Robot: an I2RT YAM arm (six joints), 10 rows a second.
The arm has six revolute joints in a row. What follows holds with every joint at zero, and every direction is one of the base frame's. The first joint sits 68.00 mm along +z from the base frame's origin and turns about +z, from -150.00 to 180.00 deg. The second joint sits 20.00 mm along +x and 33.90 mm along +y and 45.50 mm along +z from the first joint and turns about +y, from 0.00 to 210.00 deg. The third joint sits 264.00 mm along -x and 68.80 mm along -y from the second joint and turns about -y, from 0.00 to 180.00 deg. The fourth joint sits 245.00 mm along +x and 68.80 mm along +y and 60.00 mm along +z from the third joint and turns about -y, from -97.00 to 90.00 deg. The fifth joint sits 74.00 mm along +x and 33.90 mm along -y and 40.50 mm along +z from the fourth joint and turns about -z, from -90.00 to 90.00 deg. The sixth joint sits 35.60 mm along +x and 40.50 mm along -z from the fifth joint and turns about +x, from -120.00 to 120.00 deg. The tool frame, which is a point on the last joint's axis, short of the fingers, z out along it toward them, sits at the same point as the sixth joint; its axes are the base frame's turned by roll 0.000, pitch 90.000 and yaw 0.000 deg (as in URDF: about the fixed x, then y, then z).
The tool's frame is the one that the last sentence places.
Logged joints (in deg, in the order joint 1, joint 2, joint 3, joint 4, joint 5, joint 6), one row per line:
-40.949 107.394 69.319 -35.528 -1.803 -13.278
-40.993 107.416 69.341 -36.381 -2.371 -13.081
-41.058 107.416 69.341 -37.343 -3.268 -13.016
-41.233 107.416 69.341 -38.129 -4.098 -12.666
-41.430 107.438 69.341 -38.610 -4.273 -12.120
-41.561 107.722 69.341 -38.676 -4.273 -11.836
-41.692 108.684 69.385 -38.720 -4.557 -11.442
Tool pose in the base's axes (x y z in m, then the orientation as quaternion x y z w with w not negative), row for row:
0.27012 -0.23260 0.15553 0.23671 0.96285 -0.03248 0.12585
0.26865 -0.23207 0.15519 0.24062 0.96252 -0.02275 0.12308
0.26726 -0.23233 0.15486 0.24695 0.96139 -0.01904 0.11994
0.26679 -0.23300 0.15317 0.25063 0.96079 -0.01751 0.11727
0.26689 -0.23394 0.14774 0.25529 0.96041 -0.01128 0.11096
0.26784 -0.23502 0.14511 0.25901 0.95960 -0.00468 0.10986
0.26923 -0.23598 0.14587 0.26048 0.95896 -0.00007 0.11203
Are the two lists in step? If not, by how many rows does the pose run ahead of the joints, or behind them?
The pose runs 2 rows ahead of the joints: the pose in row i belongs to the joints in row i + 2.
